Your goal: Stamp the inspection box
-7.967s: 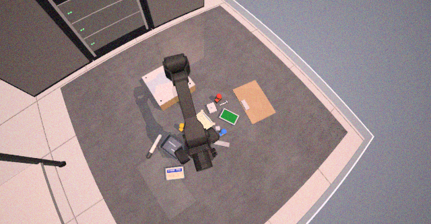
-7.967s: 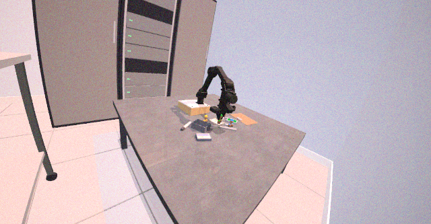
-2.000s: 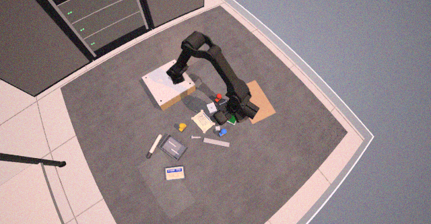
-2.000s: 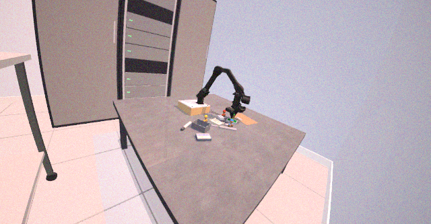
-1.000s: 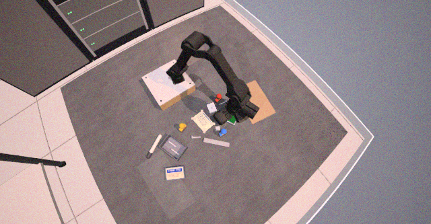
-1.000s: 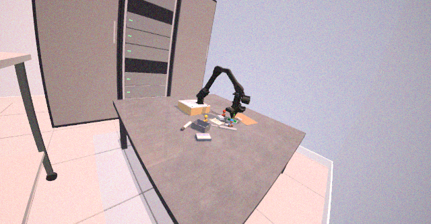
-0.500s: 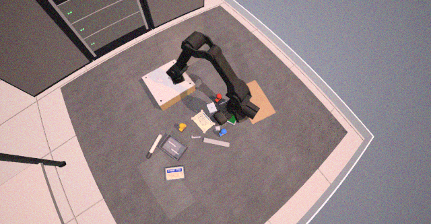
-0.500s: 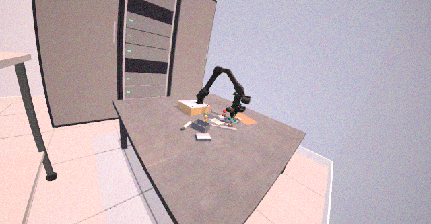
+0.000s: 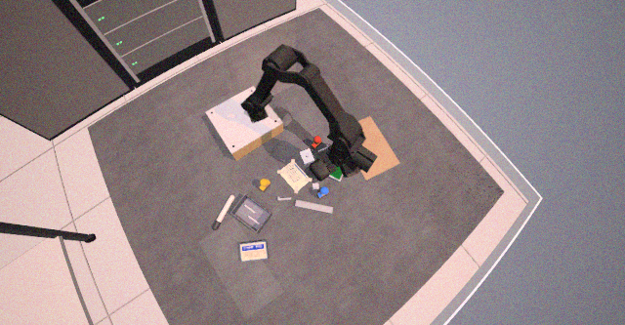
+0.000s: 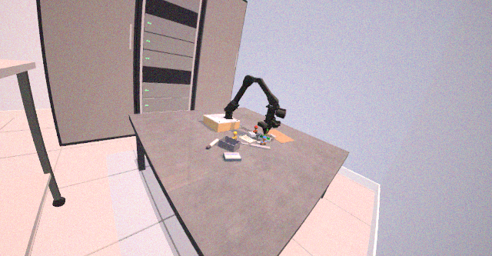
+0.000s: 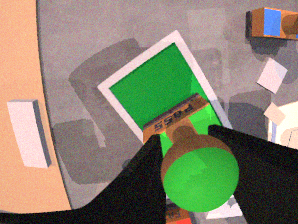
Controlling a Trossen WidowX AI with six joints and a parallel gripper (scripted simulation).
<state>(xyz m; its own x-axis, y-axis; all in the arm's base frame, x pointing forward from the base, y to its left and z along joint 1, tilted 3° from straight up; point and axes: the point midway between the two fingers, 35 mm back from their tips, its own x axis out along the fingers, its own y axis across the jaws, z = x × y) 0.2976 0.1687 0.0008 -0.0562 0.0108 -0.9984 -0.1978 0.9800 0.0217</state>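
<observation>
My gripper tip is 40 mm above the green ink pad. The rest, counted from my gripper tip: blue stamp (70 mm to the right, 70 mm ahead, 20 mm below); green stamp (right at my gripper tip); white block (80 mm behind, 60 mm to the right, 30 mm below).
</observation>
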